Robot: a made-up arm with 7 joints. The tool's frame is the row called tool. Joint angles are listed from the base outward.
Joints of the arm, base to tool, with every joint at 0 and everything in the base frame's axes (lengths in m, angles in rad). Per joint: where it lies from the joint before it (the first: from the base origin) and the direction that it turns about. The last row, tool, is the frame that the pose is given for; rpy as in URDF.
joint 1: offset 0 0 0.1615 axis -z
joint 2: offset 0 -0.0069 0.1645 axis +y
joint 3: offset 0 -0.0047 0.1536 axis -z
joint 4: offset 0 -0.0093 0.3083 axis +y
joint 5: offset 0 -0.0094 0.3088 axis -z
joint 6: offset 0 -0.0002 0.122 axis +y
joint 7: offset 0 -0.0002 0.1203 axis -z
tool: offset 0 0 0 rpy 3.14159 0 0
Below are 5 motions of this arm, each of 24 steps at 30 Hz.
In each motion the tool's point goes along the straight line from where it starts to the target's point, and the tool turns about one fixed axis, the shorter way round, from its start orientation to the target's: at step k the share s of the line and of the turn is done. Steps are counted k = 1, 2, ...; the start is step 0. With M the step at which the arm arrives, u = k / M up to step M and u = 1 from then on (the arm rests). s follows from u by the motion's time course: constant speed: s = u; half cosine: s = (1 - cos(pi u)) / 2; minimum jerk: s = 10 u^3 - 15 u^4 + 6 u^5.
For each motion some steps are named. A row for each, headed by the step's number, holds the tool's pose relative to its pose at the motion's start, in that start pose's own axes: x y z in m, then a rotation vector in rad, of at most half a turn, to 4 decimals.
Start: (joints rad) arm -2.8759 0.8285 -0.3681 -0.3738 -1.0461 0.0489 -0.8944
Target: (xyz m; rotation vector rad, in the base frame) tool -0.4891 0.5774 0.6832 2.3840 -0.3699 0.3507
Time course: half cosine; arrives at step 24
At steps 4, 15, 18, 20, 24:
4: -0.0283 -0.0045 0.0230 -0.0386 0.0103 -0.0639
15: -0.2920 -0.0464 0.2374 -0.3988 0.1066 -0.6600
18: -0.3605 -0.0573 0.2931 -0.4924 0.1316 -0.8148
20: -0.3941 -0.0627 0.3204 -0.5383 0.1438 -0.8907
24: -0.4224 -0.0672 0.3434 -0.5769 0.1541 -0.9547

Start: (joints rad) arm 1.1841 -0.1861 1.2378 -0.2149 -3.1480 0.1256 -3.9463
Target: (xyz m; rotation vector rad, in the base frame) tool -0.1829 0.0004 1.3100 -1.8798 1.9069 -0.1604
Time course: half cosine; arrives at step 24
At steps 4, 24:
4: 0.0172 0.0109 0.0082 0.0383 -0.0438 0.0004
24: 0.2568 0.1623 0.1218 0.5725 -0.6543 0.0060

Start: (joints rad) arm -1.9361 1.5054 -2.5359 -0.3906 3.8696 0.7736 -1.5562
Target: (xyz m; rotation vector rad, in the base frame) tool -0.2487 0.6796 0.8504 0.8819 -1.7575 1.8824
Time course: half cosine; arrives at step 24
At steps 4, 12, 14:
4: -0.0355 0.0072 0.0304 -0.0511 -0.0512 -0.1378
12: -0.2647 0.0534 0.2269 -0.3814 -0.3819 -1.0285
14: -0.3332 0.0672 0.2856 -0.4801 -0.4808 -1.2947

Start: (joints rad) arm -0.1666 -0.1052 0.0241 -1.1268 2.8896 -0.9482 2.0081
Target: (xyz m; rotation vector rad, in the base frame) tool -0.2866 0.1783 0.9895 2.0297 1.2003 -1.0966
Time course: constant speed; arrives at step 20
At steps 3, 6, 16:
3: 0.0438 0.0191 0.0105 0.0660 -0.1434 0.0170
6: 0.0876 0.0383 0.0210 0.1319 -0.2868 0.0339
16: 0.2336 0.1021 0.0559 0.3518 -0.7649 0.0905

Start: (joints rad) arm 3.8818 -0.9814 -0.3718 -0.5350 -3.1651 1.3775 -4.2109
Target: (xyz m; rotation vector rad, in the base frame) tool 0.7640 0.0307 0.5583 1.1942 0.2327 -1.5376
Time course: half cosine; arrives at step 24
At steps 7, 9, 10, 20, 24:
7: -0.0936 0.0034 -0.0084 0.0402 0.1407 -0.0403
9: -0.1476 0.0054 -0.0132 0.0635 0.2220 -0.0636
10: -0.1773 0.0065 -0.0159 0.0762 0.2666 -0.0764
20: -0.4463 0.0164 -0.0399 0.1919 0.6712 -0.1922
24: -0.4784 0.0175 -0.0428 0.2057 0.7193 -0.2061

